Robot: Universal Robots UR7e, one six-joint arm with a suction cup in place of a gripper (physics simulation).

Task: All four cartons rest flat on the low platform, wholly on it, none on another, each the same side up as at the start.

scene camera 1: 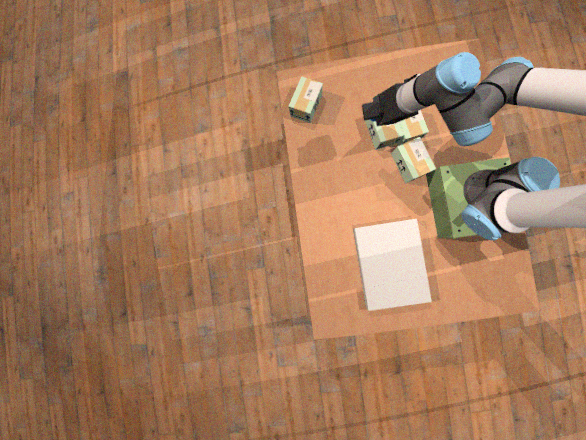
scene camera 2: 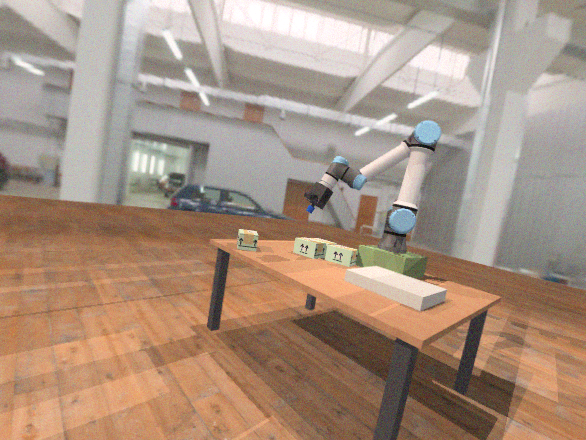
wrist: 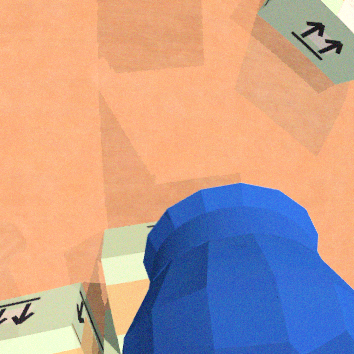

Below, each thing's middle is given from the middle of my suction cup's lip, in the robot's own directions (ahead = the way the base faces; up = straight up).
Labels:
My suction cup is now 500 mm to the right of the low white platform [scene camera 1: 393, 273], 220 mm above it and 30 mm past it.

